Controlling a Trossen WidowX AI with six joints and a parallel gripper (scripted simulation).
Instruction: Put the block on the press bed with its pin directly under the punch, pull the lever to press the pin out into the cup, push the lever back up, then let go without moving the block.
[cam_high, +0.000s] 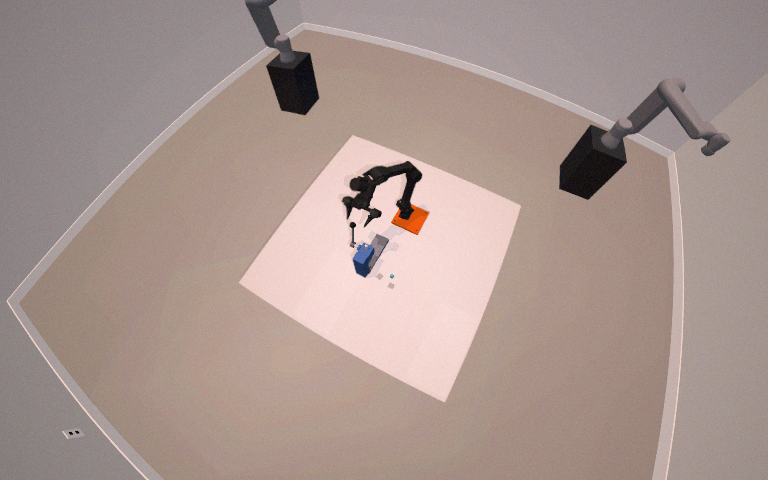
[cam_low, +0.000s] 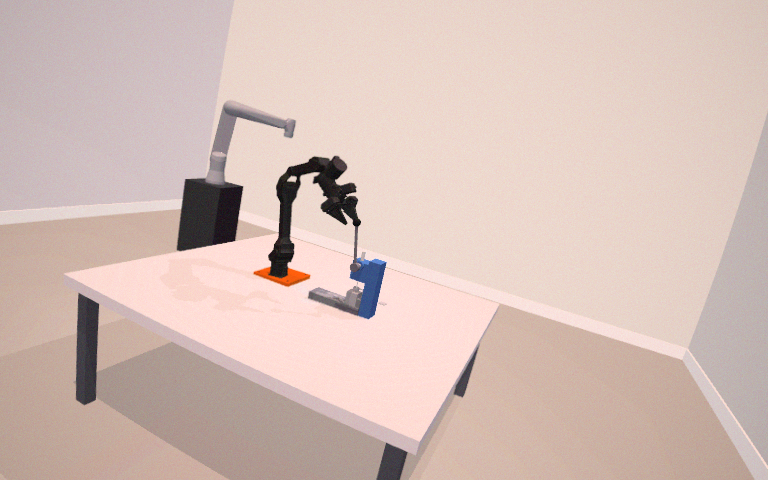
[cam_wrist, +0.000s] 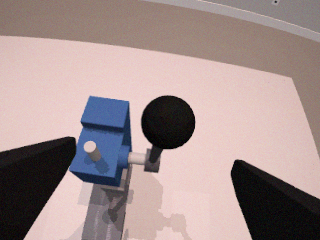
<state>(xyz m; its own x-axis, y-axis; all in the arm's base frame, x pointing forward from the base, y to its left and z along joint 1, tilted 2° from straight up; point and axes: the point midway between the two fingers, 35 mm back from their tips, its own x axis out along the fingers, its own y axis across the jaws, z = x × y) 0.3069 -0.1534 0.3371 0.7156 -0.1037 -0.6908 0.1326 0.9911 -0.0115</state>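
My gripper tip is 3 cm short of the lever and 7 cm above it. From my gripper tip the other things lie so: pale pin (5 cm ahead, 7 cm to the left, 27 cm below).
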